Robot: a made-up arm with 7 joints.
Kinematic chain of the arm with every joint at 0, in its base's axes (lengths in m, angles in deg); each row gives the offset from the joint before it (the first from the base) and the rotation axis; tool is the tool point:
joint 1: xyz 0 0 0.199 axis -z
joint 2: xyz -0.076 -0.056 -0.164 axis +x
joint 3: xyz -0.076 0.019 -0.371 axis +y
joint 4: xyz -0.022 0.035 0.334 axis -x
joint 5: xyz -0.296 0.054 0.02 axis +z
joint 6: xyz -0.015 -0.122 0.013 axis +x
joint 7: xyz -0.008 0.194 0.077 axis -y
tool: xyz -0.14 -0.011 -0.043
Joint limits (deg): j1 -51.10..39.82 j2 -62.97..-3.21 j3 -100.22..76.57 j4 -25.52..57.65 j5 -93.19..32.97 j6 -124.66..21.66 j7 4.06..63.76
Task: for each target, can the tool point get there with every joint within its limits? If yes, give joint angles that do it. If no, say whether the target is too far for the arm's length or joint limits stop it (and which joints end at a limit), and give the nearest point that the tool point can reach.
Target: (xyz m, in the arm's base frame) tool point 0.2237 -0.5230 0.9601
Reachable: no: joint limits stop it (at a limit: joint 1, joint 2, joint 4, joint 6) | nearest point -0.0213 -0.2543 0.3270 | short by 0.730 m
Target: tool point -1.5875 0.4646 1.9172
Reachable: no: too far | nearest point -0.6586 0.1927 0.1479 | short by 2.017 m
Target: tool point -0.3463 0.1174 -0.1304
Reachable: yes | joints 14.03 -31.70 17.27 34.28 -82.86 -12.70 39.29
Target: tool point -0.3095 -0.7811 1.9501
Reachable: no: too far | nearest point -0.1482 -0.3183 0.3177 | short by 1.704 m
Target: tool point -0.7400 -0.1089 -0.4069
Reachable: yes | joints 20.59 -44.95 -35.11 18.84 -64.36 -87.05 32.96
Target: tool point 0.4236 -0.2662 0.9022
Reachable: no: joint limits stop it (at a limit: joint 1, joint 2, joint 4, joint 6) | nearest point 0.0884 -0.1215 0.3190 | short by 0.688 m
